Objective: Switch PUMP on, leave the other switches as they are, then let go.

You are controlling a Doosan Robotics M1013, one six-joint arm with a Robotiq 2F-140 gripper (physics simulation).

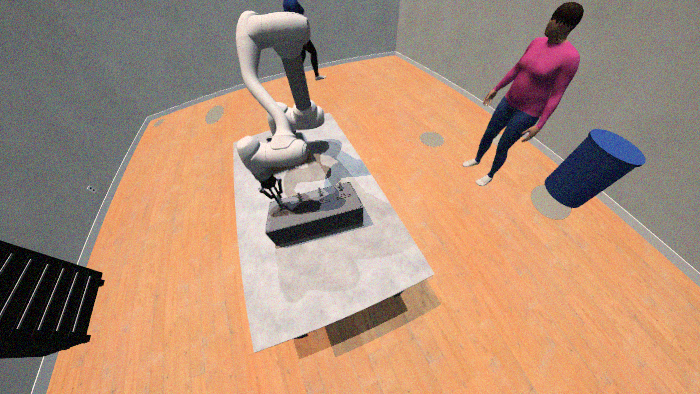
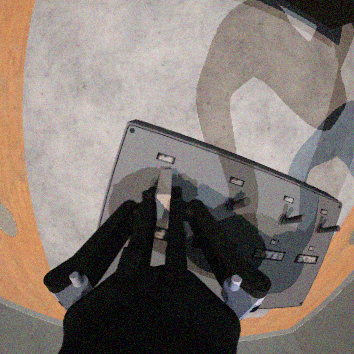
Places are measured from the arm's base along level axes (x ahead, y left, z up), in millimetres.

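Pixels of known places: gripper, fingertip midpoint: [image 1: 281, 202] [image 2: 166, 178].
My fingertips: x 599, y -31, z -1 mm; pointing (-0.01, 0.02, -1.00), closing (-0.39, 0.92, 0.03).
Ahead of a thing's pixels: the offset from my fingertips to its top centre. "*": to the spot under its first point. Level surfaces: height alone.
A grey control box [image 1: 314, 226] [image 2: 131, 152] has a row of lever switches. My gripper [image 1: 281, 205] [image 2: 166, 178] is down at the leftmost switch position, its fingers close together with a narrow gap. Its lever is hidden or too dark to make out, as is its name plate, so I cannot read PUMP. A small plate @(* 10 mm right, 20 mm back, 23 mm down) [image 2: 165, 158] shows beyond the fingertips and another plate @(* 21 mm left, 83 mm ahead, 16 mm up) [image 2: 160, 233] between the fingers. Three other levers stand to the right: the nearest lever @(110 mm left, 5 mm back, 31 mm up) [image 1: 300, 197] [image 2: 240, 202], the middle lever @(230 mm left, 11 mm back, 31 mm up) [image 1: 321, 191] [image 2: 292, 218] and the far lever @(350 mm left, 17 mm back, 31 mm up) [image 1: 341, 187] [image 2: 329, 228].
The box stands on a pale table @(96 mm down) [image 1: 320, 280] [image 2: 90, 75]. A person in pink [image 1: 542, 75] and a blue barrel [image 1: 595, 167] are on the right. Another person [image 1: 312, 57] is behind the arm. A black slatted object [image 1: 47, 300] is at the left.
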